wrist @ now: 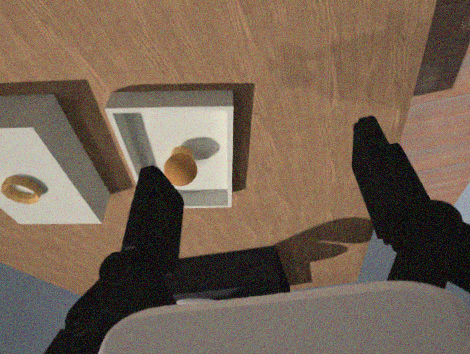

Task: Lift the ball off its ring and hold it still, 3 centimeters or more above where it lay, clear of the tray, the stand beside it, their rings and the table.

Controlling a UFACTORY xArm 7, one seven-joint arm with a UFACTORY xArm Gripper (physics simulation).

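Frame: origin at the arm's base, x back, y left, z down, level; millimetres.
Seen in the pictures: gripper, between the fingertips: (256, 163).
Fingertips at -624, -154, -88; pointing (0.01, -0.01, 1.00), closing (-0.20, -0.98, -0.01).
Note:
Offsets run from my fingertips to a thing's middle, as dx, dy, dz. "*": to the spot under its first point. Level surfaces: height alone.
An orange ball @(+165, +87, +142) (180, 169) rests on its small ring @(* +151, +84, +162) (182, 150) inside the white tray @(+165, +87, +158) (231, 150), left of the middle of the view. The ring is mostly hidden behind the ball. The stand (55, 200), a white block to the left of the tray, carries a golden ring @(* +149, +288, +119) (21, 189) on its top. My gripper (256, 163) is wide open and empty, above the table. Its left fingertip overlaps the tray's lower left corner in the view, close beside the ball; its right fingertip is over the table to the right.
The wooden table @(dz +172) (310, 165) lies under the tray and the stand. Its right edge shows at the right, with a reddish floor (440, 135) beyond. A black block-like part (230, 270) shows low between the fingers. Shadows fall on the table.

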